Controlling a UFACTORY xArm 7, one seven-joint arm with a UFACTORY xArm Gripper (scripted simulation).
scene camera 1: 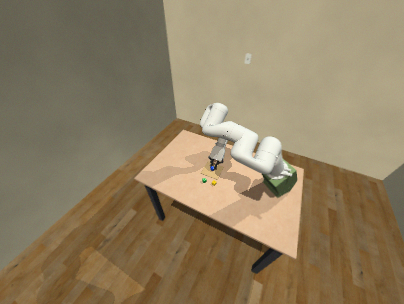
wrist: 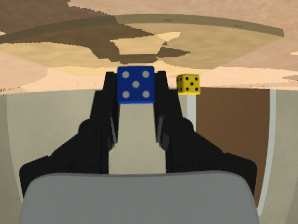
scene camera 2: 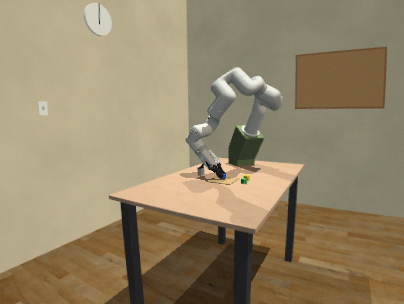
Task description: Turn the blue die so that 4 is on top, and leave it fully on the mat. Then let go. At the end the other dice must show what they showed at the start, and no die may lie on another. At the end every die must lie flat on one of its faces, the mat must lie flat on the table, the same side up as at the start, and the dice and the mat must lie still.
Note:
In view: my gripper (wrist: 136, 86) and a tan mat (wrist: 179, 44).

